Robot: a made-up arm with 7 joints.
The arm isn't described. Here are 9 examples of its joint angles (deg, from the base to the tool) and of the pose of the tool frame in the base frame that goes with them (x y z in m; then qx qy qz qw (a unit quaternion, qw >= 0)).
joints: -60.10 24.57 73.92 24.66 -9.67 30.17 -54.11
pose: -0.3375 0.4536 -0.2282 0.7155 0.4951 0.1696 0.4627
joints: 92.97 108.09 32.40 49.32 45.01 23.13 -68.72
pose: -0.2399 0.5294 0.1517 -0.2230 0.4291 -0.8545 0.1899
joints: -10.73 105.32 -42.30 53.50 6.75 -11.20 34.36
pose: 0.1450 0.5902 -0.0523 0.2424 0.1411 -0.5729 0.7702
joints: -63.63 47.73 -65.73 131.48 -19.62 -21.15 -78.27
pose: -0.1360 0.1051 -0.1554 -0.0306 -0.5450 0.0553 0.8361
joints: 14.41 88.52 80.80 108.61 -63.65 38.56 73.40
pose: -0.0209 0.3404 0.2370 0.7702 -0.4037 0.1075 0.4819
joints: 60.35 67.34 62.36 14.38 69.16 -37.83 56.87
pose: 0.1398 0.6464 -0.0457 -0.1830 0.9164 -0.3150 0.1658
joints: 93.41 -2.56 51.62 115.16 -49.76 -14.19 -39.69
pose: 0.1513 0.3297 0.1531 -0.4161 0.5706 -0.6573 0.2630
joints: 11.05 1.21 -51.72 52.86 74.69 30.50 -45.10
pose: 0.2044 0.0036 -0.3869 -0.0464 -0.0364 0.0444 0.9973
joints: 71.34 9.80 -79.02 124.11 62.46 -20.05 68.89
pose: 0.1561 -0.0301 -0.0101 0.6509 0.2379 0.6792 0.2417
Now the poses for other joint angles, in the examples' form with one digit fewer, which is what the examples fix.
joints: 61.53 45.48 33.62 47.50 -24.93 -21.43 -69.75
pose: 0.277 0.538 0.029 -0.627 0.565 -0.535 0.021
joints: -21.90 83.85 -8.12 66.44 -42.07 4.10 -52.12
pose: 0.189 0.513 -0.153 0.680 -0.350 -0.612 0.201
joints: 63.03 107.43 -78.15 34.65 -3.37 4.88 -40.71
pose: 0.009 0.648 0.029 0.899 -0.033 -0.199 0.389
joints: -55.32 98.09 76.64 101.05 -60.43 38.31 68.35
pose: 0.257 0.330 0.107 0.702 -0.057 -0.393 0.592
